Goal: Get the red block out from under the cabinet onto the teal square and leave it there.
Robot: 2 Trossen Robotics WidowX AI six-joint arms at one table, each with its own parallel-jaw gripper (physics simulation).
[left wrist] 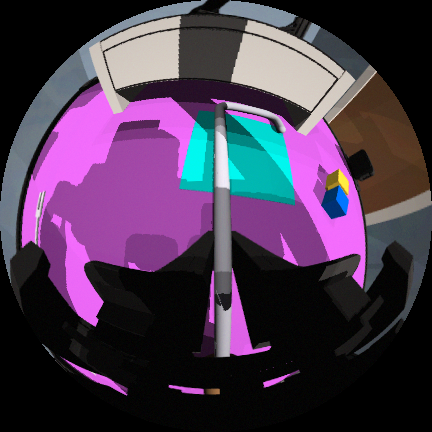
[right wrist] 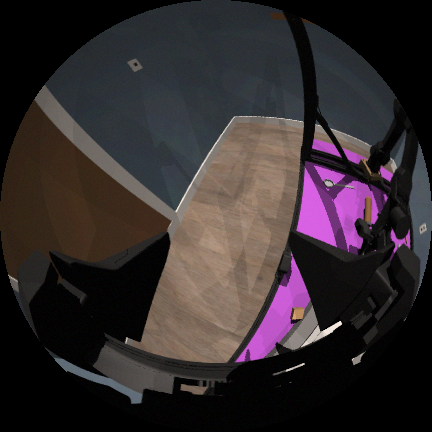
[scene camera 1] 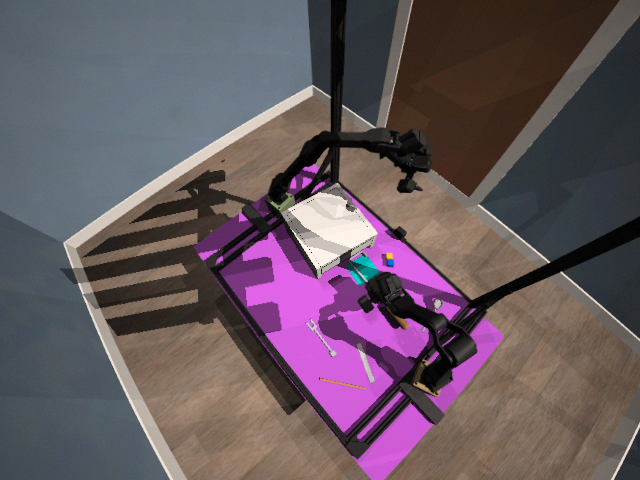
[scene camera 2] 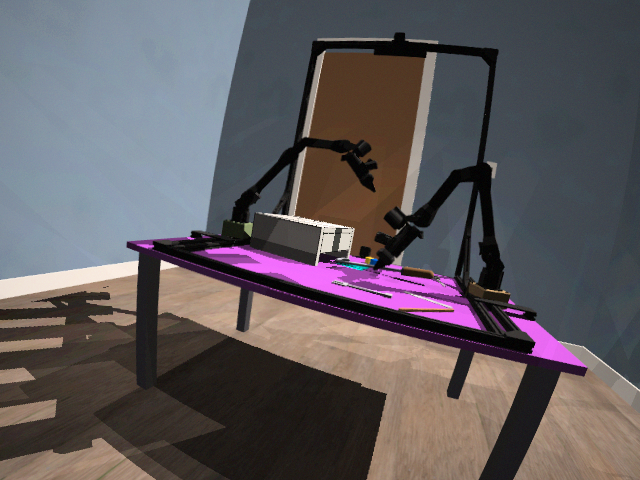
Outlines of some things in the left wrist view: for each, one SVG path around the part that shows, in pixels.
The left gripper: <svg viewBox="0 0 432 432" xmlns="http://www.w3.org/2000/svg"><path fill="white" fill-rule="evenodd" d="M10 258L14 295L39 341L69 362L127 387L127 395L66 371L129 414L195 431L236 431L274 424L302 414L341 392L376 361L400 329L402 318L366 350L347 359L404 309L413 280L413 255L395 240L386 246L381 257L383 266L365 292L352 277L360 254L299 266L231 230L232 270L251 348L270 348L235 356L197 357L192 352L201 351L213 267L213 230L207 230L179 256L154 271L98 260L85 262L85 275L103 301L95 326L75 313L49 279L50 263L42 248L29 240ZM168 385L219 388L219 394L186 393ZM299 369L298 373L283 378L284 381L266 387L263 385L264 381Z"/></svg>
A hook tool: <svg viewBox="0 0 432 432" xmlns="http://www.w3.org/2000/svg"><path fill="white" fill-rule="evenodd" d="M203 388L203 394L219 394L219 388ZM228 101L219 102L214 107L214 353L204 357L235 356L235 354L230 353L232 287L231 215L224 109L266 117L274 122L278 132L285 132L285 126L281 119L274 113L258 107Z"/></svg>
